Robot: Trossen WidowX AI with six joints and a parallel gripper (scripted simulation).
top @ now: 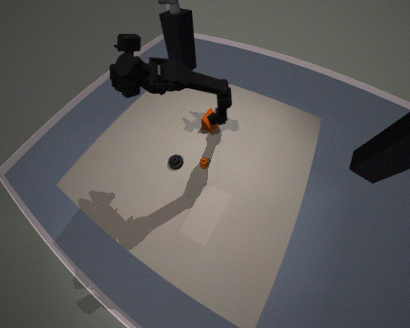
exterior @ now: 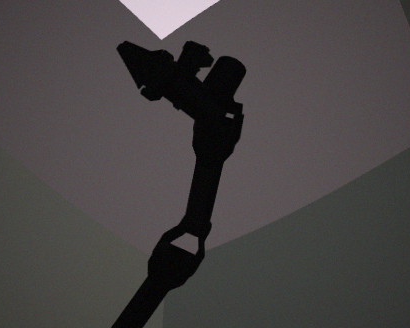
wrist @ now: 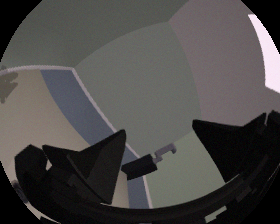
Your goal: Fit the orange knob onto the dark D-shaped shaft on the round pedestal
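The orange knob lies 50 cm below my gripper tip, 31 cm to the left of it and 5 cm behind it. Round my gripper tip: dark round part (50 cm below, 17 cm to the left, 3 cm ahead).
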